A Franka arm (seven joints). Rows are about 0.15 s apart.
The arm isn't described. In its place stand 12 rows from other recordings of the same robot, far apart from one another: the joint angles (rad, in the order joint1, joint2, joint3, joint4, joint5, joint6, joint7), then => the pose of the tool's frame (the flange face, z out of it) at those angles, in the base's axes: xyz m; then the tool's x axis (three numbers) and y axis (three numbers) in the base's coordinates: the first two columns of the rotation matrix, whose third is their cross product.
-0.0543 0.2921 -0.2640 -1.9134 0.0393 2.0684 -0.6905 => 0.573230 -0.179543 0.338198 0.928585 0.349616 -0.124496 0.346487 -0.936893 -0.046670
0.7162 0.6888 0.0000 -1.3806 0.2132 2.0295 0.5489 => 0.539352 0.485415 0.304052 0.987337 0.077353 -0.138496 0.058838 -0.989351 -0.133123
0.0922 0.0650 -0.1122 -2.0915 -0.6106 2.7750 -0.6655 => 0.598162 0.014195 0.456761 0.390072 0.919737 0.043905 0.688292 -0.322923 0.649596
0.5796 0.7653 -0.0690 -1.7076 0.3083 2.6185 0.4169 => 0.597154 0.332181 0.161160 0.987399 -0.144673 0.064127 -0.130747 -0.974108 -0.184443
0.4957 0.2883 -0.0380 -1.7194 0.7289 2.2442 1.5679 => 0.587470 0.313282 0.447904 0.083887 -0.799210 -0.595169 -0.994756 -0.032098 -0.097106
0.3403 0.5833 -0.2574 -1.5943 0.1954 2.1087 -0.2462 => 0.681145 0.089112 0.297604 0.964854 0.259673 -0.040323 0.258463 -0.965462 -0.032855
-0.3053 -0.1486 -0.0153 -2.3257 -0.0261 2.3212 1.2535 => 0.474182 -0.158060 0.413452 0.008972 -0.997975 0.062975 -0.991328 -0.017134 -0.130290
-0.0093 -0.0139 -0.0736 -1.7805 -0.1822 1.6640 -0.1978 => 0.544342 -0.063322 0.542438 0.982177 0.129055 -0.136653 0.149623 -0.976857 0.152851
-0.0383 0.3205 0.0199 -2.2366 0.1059 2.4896 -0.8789 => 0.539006 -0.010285 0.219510 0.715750 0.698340 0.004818 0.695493 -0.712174 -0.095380
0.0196 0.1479 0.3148 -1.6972 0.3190 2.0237 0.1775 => 0.588201 0.212036 0.527041 0.995468 0.017304 0.093507 0.050689 -0.928525 -0.367793
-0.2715 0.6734 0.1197 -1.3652 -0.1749 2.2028 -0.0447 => 0.733114 -0.138362 0.340483 0.985940 -0.039974 0.162247 -0.054993 -0.994498 0.089158
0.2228 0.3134 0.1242 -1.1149 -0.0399 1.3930 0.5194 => 0.597098 0.194507 0.635442 0.982655 -0.183299 -0.028133 -0.182857 -0.982983 0.017562
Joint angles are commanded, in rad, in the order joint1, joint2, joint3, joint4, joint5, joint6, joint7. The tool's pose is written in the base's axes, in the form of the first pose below.
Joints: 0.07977, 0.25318, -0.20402, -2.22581, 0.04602, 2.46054, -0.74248
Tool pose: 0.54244 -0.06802 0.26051 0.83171 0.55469 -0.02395 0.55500 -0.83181 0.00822
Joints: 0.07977, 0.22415, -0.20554, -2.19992, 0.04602, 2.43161, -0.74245
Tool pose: 0.55007 -0.06886 0.28393 0.83247 0.55407 -0.00042 0.55397 -0.83230 0.01990
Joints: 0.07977, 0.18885, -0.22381, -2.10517, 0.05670, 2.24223, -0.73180
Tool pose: 0.55989 -0.07761 0.32677 0.84949 0.52652 -0.03385 0.52564 -0.85011 -0.03177
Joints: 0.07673, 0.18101, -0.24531, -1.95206, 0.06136, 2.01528, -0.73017
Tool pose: 0.57459 -0.08976 0.38045 0.85684 0.50971 -0.07762 0.50417 -0.85982 -0.08072
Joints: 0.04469, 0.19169, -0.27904, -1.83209, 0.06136, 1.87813, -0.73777
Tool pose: 0.58008 -0.12612 0.41905 0.87944 0.46546 -0.09967 0.45731 -0.88427 -0.09449
